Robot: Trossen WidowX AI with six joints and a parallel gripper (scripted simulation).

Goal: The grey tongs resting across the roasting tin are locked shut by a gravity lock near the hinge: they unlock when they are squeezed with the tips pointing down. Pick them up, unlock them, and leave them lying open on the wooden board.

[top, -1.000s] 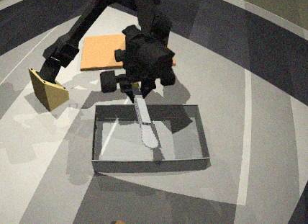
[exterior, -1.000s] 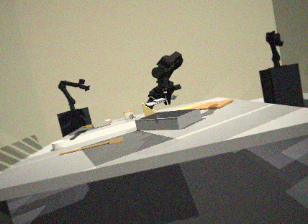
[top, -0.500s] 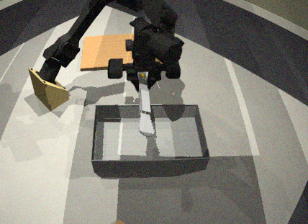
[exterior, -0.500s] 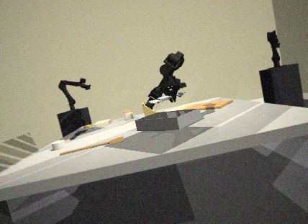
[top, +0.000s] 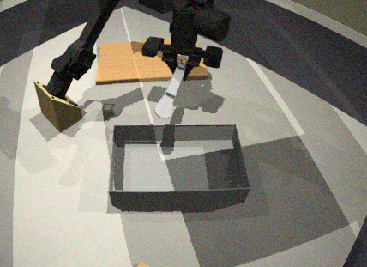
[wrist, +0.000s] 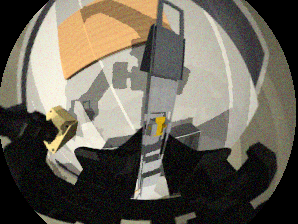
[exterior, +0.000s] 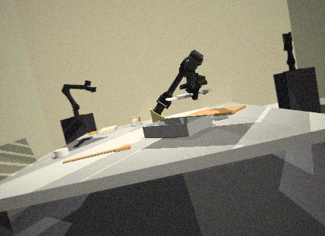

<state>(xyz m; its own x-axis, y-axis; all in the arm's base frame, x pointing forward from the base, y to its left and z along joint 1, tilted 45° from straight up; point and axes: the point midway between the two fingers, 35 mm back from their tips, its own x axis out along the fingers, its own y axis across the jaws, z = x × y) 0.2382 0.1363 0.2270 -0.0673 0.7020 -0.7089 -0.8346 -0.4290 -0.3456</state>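
Now: the yellow lock 10 mm behind my gripper tip, 20 mm to the left of it and 40 mm above it. The rest, counted from my gripper tip: wooden board 270 mm behind, 120 mm to the left, 120 mm below; then cup 480 mm behind, 460 mm to the right, 100 mm below; then grey roasting tin 130 mm ahead, 130 mm to the right, 100 mm below.
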